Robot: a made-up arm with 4 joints.
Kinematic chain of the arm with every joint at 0, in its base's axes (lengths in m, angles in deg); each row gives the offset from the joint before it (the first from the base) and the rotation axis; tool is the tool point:
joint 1: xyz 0 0 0.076 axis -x
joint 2: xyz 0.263 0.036 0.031 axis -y
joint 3: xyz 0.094 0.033 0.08 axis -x
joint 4: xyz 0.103 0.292 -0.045 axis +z
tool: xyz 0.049 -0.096 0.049
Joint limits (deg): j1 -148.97..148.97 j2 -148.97..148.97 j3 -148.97..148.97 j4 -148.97..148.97
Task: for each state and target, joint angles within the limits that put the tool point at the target. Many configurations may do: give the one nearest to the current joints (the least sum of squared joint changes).
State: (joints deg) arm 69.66 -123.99 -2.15 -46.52
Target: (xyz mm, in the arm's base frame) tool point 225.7 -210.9 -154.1
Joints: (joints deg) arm 95.83 -131.01 -9.54 -31.54
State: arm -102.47 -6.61 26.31 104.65
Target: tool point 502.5 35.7 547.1
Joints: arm -70.85 4.86 2.19 125.77
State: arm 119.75 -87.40 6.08 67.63
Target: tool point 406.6 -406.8 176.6
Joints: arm 148.97 -99.58 -26.10 43.19
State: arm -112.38 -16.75 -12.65 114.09
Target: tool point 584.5 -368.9 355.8
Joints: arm -106.91 -13.82 -36.38 120.58
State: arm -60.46 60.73 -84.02 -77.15
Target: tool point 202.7 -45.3 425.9
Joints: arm -25.55 37.49 -77.16 -60.67
